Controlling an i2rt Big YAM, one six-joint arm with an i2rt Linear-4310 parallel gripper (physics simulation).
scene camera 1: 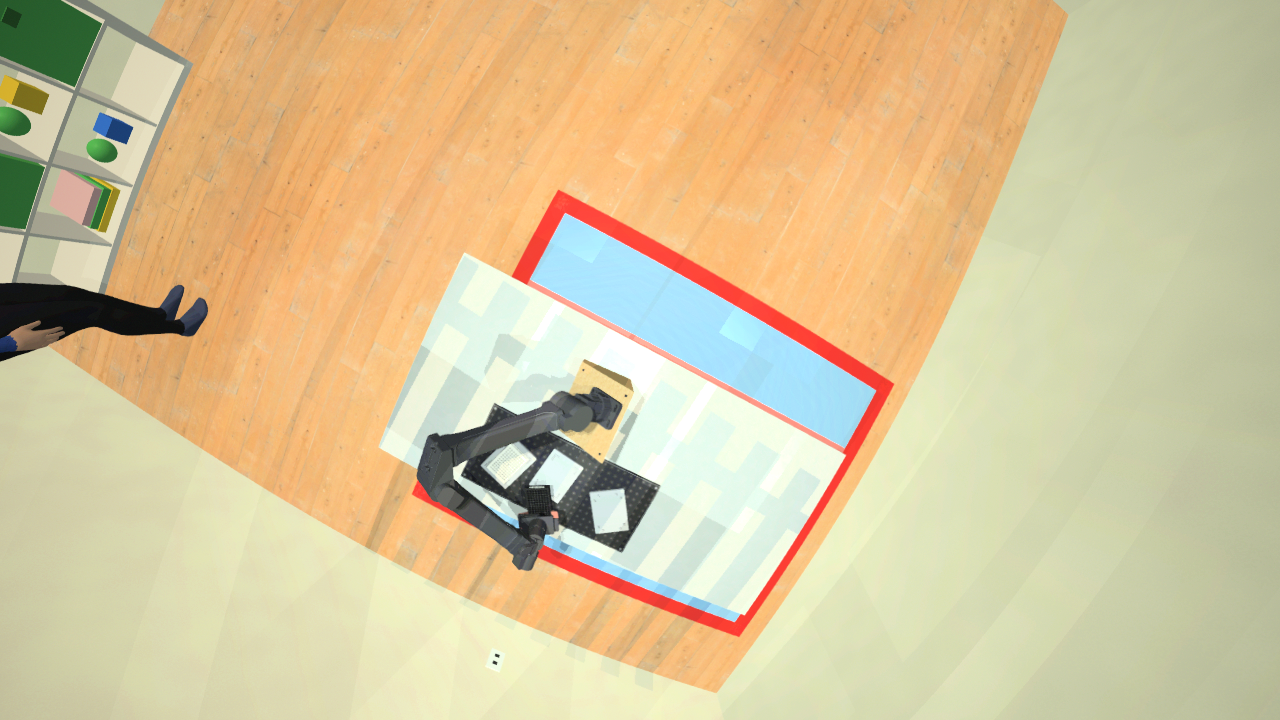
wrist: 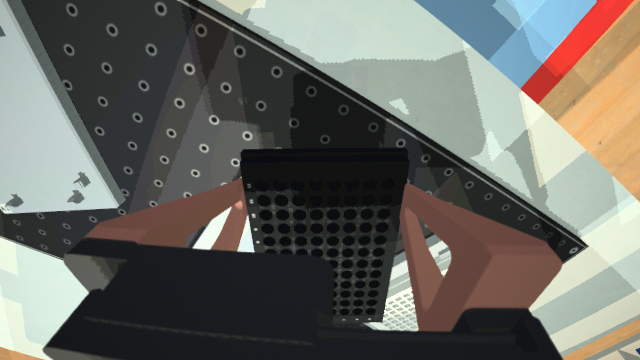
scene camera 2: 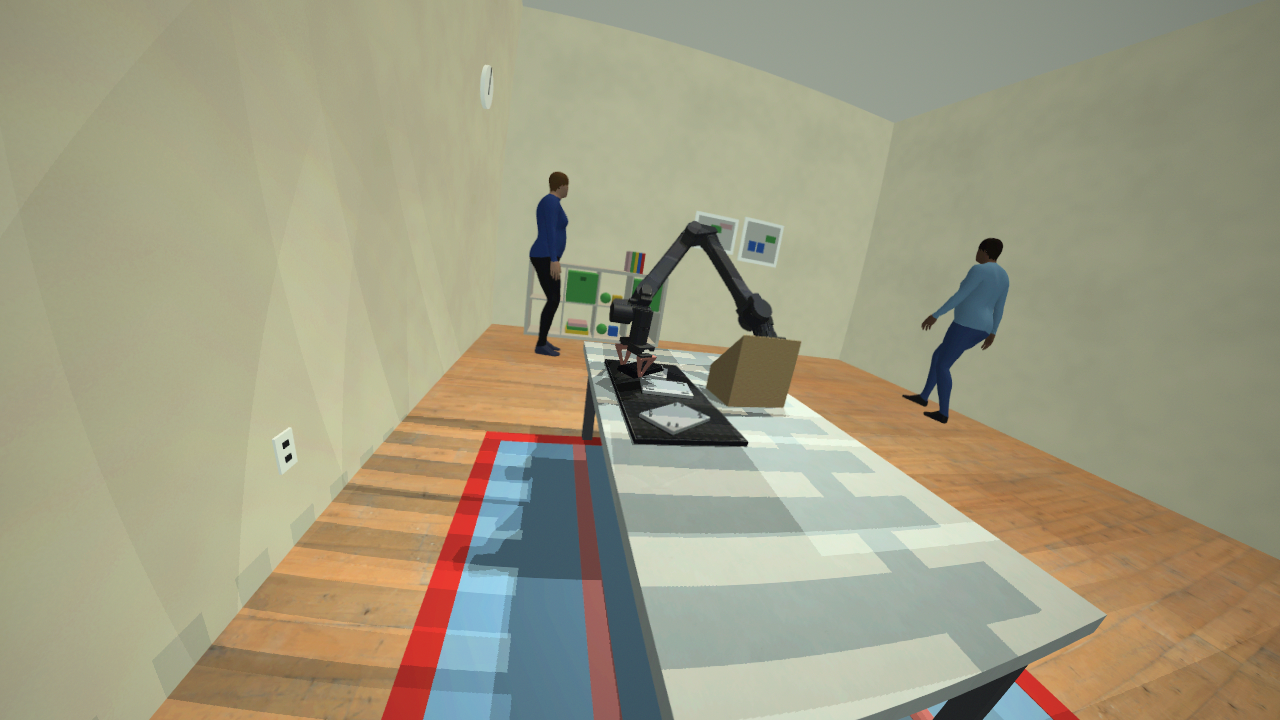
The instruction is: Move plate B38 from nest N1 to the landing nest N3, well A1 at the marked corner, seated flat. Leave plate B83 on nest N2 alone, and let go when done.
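A black well plate (scene camera 1: pixel 538 497) (wrist: pixel 325 220) is held between the two reddish fingers of my gripper (scene camera 1: pixel 542 514) (scene camera 2: pixel 635 361) (wrist: pixel 323 189), raised above the black perforated board (scene camera 1: pixel 580 503) (scene camera 2: pixel 629 419) (wrist: pixel 270 90). Its name is not readable. In scene camera 1, one pale nest (scene camera 1: pixel 609 510) (scene camera 2: pixel 674 417) (wrist: pixel 45 125) is bare at the board's right end. The middle pale nest (scene camera 1: pixel 560 469) (scene camera 2: pixel 666 386) also holds no plate. A white gridded plate (scene camera 1: pixel 508 463) (wrist: pixel 402 310) sits at the board's left end. The nest numbers are not readable; my gripper's body hides much in the wrist view.
A tan wedge-shaped block (scene camera 1: pixel 588 440) (scene camera 2: pixel 760 371) stands beside the board, near the arm's base. The pale table (scene camera 1: pixel 716 501) (scene camera 2: pixel 805 573) stands over a blue mat with a red border (scene camera 1: pixel 716 286). Two people (scene camera 2: pixel 550 223) (scene camera 2: pixel 975 295) stand away from the table.
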